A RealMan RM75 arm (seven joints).
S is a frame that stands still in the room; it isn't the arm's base.
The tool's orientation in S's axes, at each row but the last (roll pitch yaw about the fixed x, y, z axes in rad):
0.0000, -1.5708, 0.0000
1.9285, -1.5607, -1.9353
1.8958, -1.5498, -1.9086
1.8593, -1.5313, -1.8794
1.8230, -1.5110, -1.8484
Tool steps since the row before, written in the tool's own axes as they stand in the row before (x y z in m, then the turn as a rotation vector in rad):
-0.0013, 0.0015, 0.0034, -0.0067, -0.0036, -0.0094
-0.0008, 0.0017, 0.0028, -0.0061, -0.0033, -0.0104
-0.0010, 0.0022, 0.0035, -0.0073, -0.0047, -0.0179
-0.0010, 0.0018, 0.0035, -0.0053, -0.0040, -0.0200
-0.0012, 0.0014, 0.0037, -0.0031, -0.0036, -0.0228
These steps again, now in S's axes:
-0.0034, 0.0015, -0.0013, 0.0094, -0.0036, -0.0067
-0.0028, 0.0017, -0.0008, 0.0104, -0.0033, -0.0061
-0.0035, 0.0023, -0.0010, 0.0179, -0.0048, -0.0073
-0.0035, 0.0019, -0.0010, 0.0200, -0.0042, -0.0052
-0.0036, 0.0016, -0.0012, 0.0228, -0.0040, -0.0030

